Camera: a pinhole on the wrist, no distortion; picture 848 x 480 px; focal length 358.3 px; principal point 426.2 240.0 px. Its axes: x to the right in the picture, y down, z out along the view. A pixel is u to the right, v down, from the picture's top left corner.
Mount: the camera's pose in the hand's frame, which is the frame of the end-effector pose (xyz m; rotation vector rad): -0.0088 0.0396 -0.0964 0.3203 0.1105 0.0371
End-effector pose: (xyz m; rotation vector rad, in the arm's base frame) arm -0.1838 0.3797 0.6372 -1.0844 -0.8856 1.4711
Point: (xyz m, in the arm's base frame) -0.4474 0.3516 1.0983
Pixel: 327.2 110.5
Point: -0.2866 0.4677 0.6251
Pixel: 572.1 328.3
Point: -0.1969 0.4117 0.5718
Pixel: 612.0 438.6
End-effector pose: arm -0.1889 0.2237 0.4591 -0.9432 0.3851 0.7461
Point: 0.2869 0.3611 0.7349
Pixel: outside the picture
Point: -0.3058 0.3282 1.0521
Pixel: 116.9 183.2
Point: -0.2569 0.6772 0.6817
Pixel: 395.7 391.0
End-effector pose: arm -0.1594 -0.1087 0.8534 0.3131 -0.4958 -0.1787
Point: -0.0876 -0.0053 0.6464
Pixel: behind the camera
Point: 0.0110 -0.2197 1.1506
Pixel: 743.9 306.7
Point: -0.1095 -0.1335 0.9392
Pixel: 599.8 279.3
